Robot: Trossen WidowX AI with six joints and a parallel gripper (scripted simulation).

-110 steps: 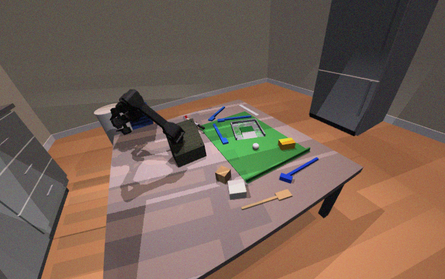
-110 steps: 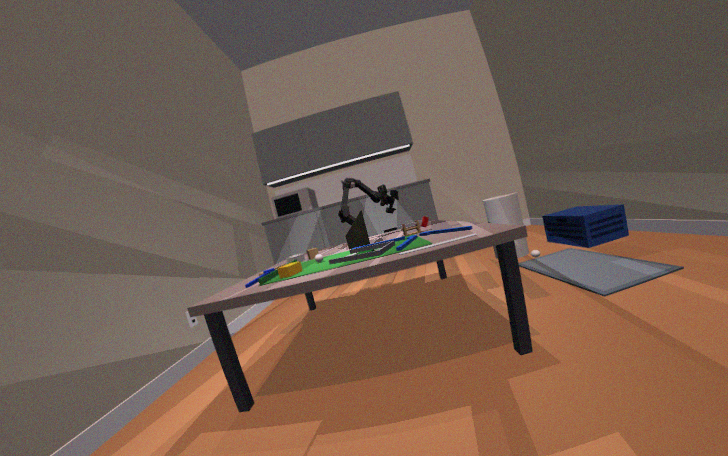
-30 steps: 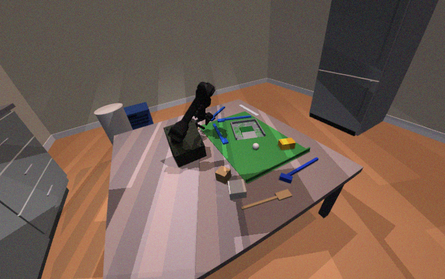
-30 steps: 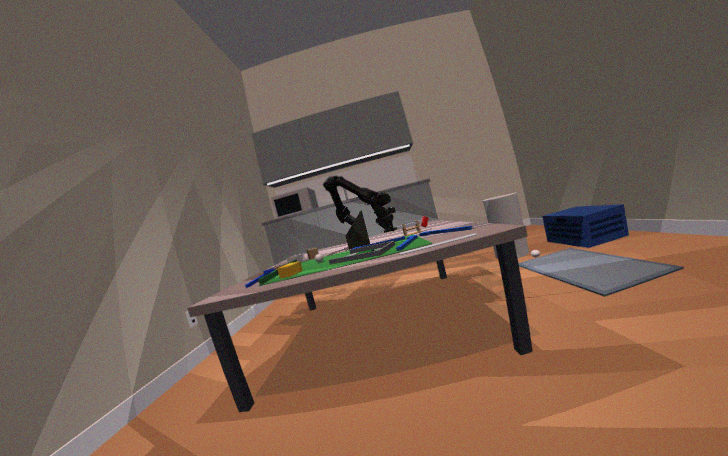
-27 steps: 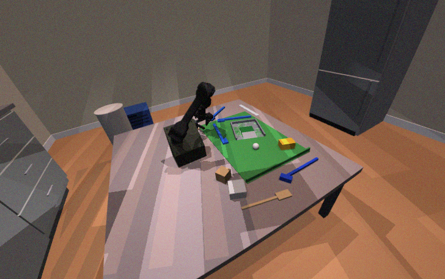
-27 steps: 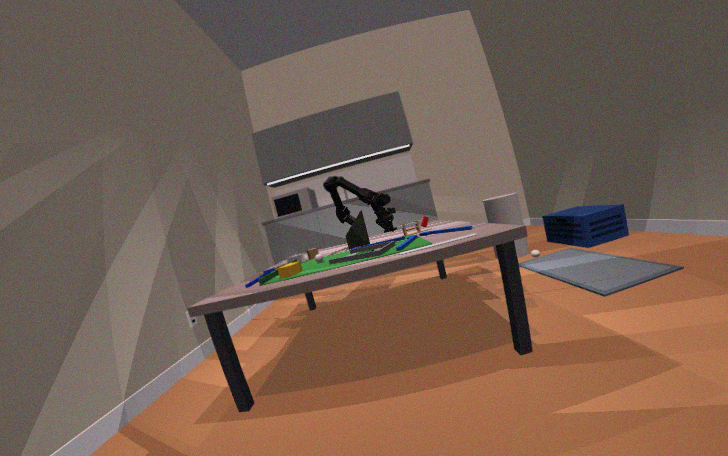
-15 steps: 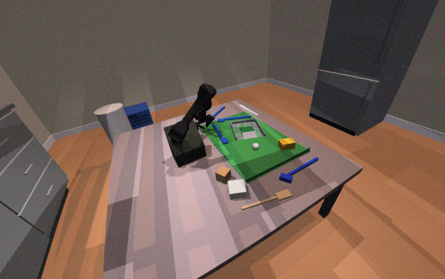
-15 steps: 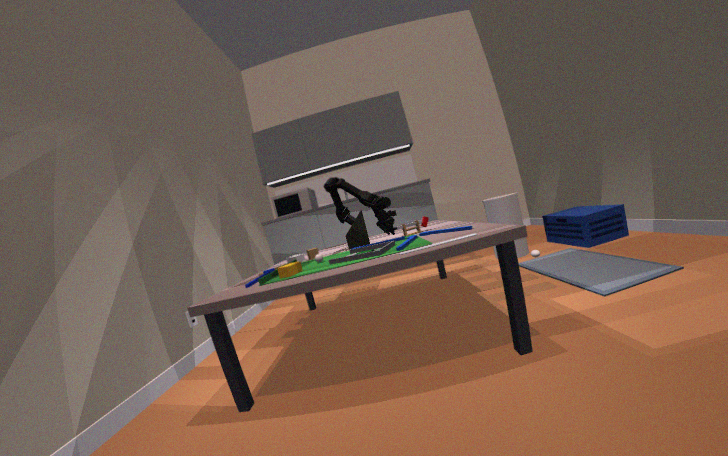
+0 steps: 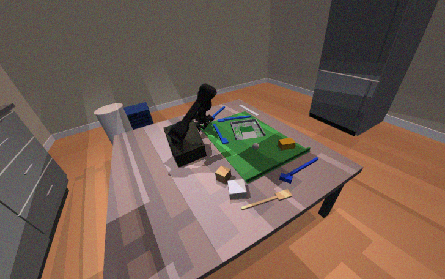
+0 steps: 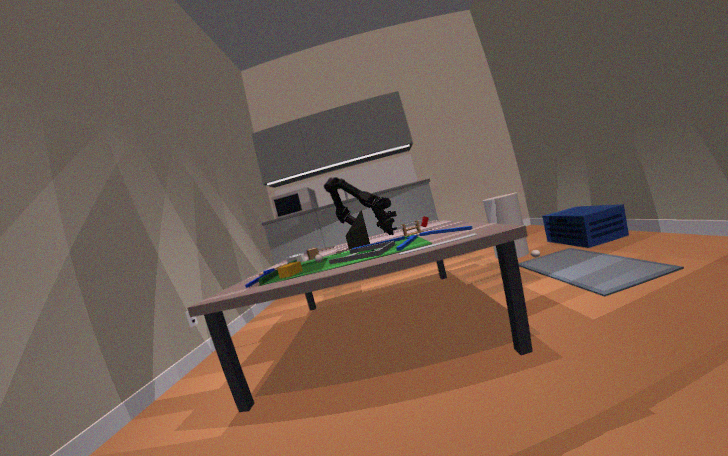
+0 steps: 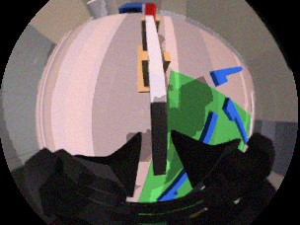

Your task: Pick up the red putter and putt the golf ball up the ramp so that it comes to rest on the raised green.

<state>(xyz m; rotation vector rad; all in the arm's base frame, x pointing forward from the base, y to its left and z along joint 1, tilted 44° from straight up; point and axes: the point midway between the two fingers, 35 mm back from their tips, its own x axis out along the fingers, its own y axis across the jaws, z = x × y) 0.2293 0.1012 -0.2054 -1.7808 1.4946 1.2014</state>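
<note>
Now: the tan cube 510 mm to the right of my gripper tip and 60 mm behind it. From my gripper tip the other things lie so: tan stand 120 mm to the left, 40 mm behind; green mat 260 mm ahead, 230 mm to the right, 30 mm below; white golf ball 390 mm to the right, 240 mm ahead, 10 mm below.
</note>
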